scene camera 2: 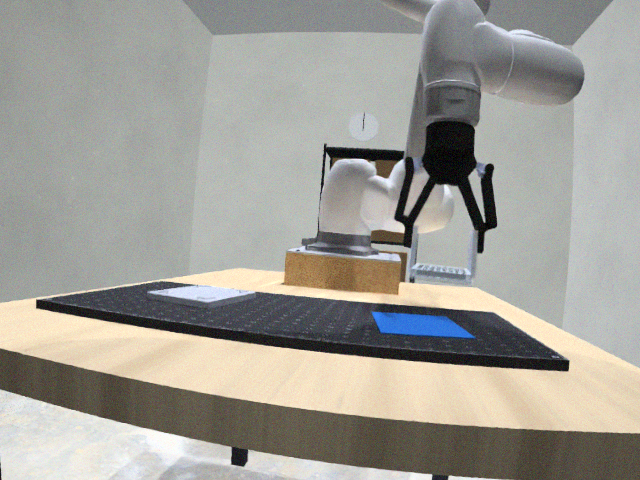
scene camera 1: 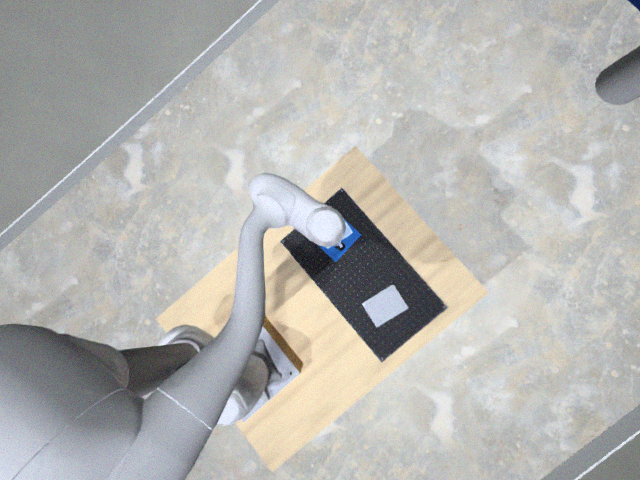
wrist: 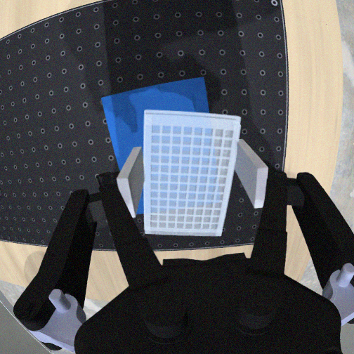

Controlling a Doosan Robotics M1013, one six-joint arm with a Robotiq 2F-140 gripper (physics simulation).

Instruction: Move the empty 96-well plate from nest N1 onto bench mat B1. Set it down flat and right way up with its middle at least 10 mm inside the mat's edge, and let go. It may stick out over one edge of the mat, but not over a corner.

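Frame: origin at the arm's base, x ahead, y left, z up, level; millimetres.
Seen in the pictures: gripper, fingertip midpoint: (scene camera 2: 440, 274); arm's base, link origin: (scene camera 2: 343, 252) (scene camera 1: 253, 368).
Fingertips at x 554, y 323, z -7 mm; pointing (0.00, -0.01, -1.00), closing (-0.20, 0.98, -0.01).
Pixels of each thing's top centre, then the offset from my fingertips to it. Level surfaces: height alone.
- clear 96-well plate, top centre: (scene camera 2: 441, 266) 21 mm ahead, 2 mm left, 12 mm up
- blue bench mat B1, surface height: 75 mm down
- light grey nest N1, top centre: (scene camera 2: 204, 290) (scene camera 1: 385, 306) 53 mm ahead, 382 mm right, 63 mm down
- black perforated board, surface height: 77 mm down
- wooden table, surface height: 90 mm down
The clear 96-well plate (scene camera 2: 442, 272) (wrist: 187, 175) is held level between the pale finger pads of my gripper (scene camera 2: 443, 248) (wrist: 189, 157), which is shut on it. The plate hangs in the air above the board. The blue bench mat B1 (scene camera 1: 337, 252) (scene camera 2: 421, 324) (wrist: 117, 120) lies flat on the board. In the wrist view the plate covers part of the mat, and mat shows at the plate's far and left sides. In scene camera 1 the arm hides most of the plate. The light grey nest N1 (scene camera 1: 385, 305) (scene camera 2: 201, 295) stands empty on the board's other half.
The black perforated board (scene camera 1: 361, 273) (scene camera 2: 310, 320) (wrist: 50, 150) lies on the wooden table (scene camera 1: 320, 397) (scene camera 2: 320, 382). The arm's base stands on a wooden block (scene camera 2: 341, 271) behind the board. A dark-framed shelf (scene camera 2: 361, 152) stands farther back.
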